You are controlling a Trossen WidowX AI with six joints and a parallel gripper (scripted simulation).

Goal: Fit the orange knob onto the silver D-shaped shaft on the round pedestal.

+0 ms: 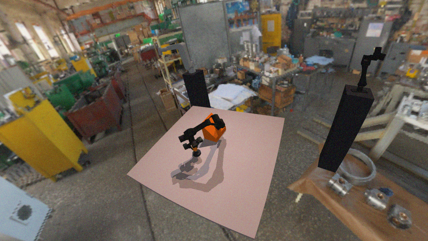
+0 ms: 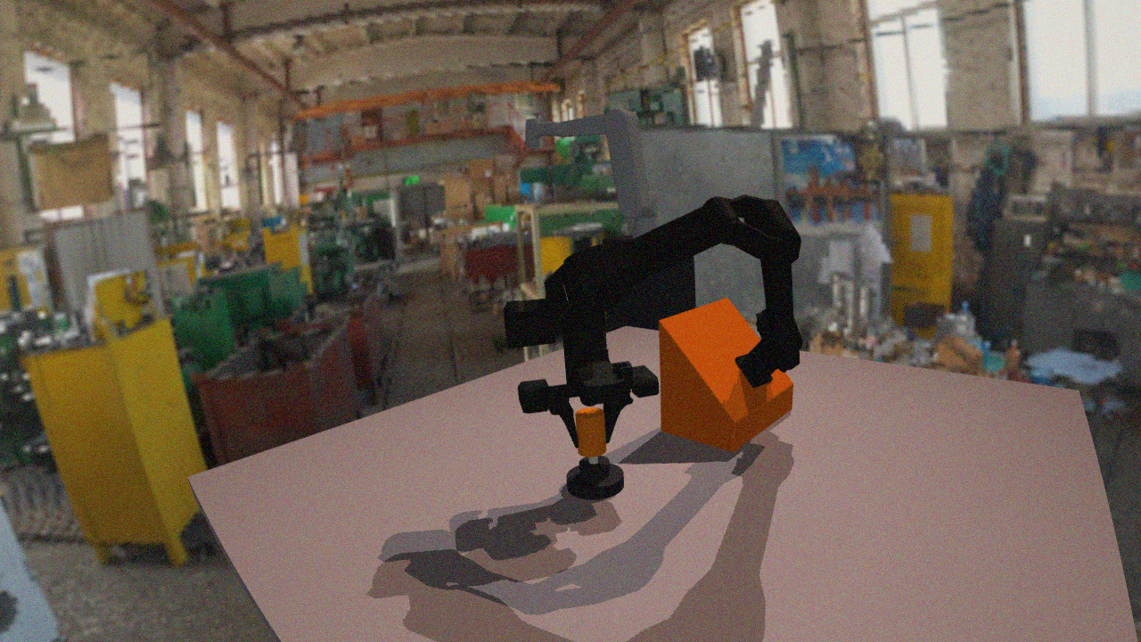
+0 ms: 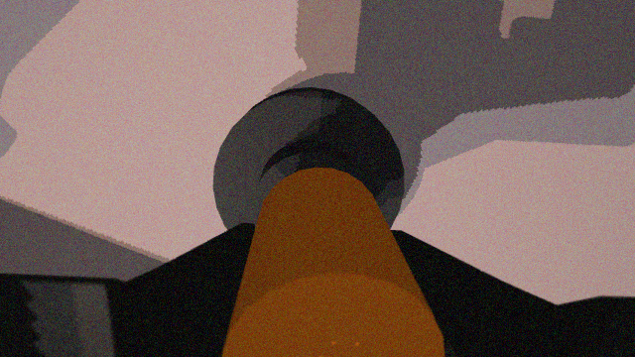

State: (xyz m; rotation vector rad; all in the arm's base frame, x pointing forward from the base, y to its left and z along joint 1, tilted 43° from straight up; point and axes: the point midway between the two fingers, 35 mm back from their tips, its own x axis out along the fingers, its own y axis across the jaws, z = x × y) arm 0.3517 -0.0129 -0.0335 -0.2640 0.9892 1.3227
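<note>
Right now my gripper tip is 40 mm above the black round pedestal. The rest, counted from my gripper tip: orange knob (30 mm above).
</note>
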